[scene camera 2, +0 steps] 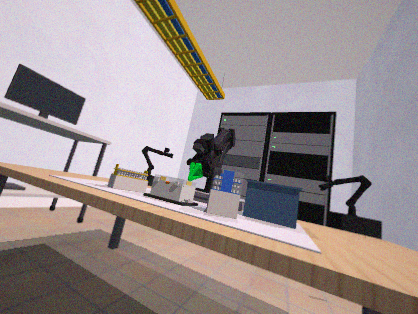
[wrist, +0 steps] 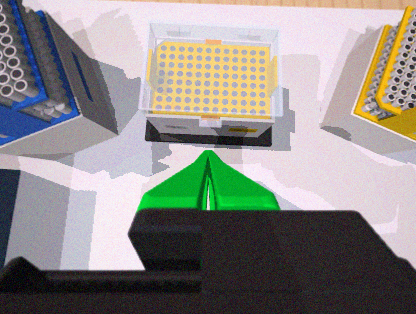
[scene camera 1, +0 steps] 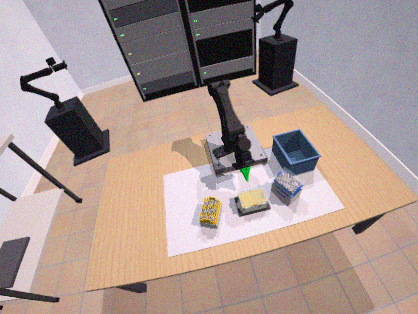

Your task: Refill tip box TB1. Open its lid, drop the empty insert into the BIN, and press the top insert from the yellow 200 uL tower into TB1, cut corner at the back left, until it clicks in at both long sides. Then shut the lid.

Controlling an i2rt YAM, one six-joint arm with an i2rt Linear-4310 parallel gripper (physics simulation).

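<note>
Tip box TB1 (scene camera 1: pixel 252 200) (scene camera 2: pixel 172 190) (wrist: pixel 211 82) stands in a dark holder at the middle of the white mat. Its clear lid is shut, and a yellow insert with rows of holes shows through it. The yellow tower (scene camera 1: pixel 210 210) (scene camera 2: pixel 128 180) (wrist: pixel 395 75) holds tip inserts and stands at the left in scene camera 1, at the right in the wrist view. The blue bin (scene camera 1: pixel 296 151) (scene camera 2: pixel 271 204) stands at the back right in scene camera 1. My gripper (scene camera 1: pixel 247 179) (scene camera 2: pixel 194 177) (wrist: pixel 208 157) has green fingers, shut and empty, above the mat on the arm-base side of TB1.
A blue tower (scene camera 1: pixel 287 187) (scene camera 2: pixel 223 197) (wrist: pixel 45 90) with grey tips stands between TB1 and the bin. The white mat (scene camera 1: pixel 180 235) lies on the wooden table (scene camera 1: pixel 130 200). Two other arms on black pedestals stand beyond the table, near the server racks.
</note>
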